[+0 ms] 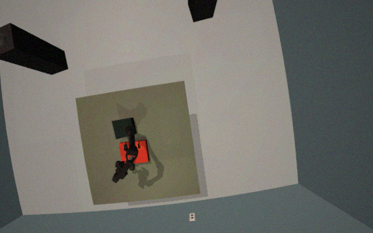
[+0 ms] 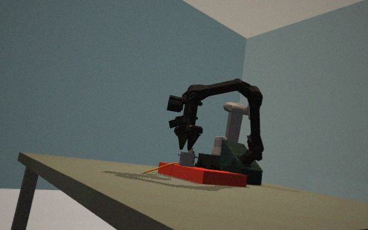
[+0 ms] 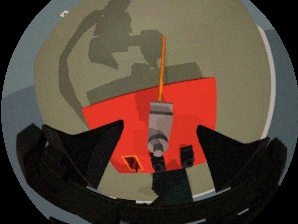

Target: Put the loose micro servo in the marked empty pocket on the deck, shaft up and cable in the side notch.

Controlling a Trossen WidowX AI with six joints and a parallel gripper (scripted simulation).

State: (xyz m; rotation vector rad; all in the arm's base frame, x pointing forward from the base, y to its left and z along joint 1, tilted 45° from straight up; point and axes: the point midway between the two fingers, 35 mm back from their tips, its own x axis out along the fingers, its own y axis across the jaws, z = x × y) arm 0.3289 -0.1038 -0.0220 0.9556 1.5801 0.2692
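The red deck is 9 cm below my gripper tip, 3 cm to the left of it and 3 cm behind it.
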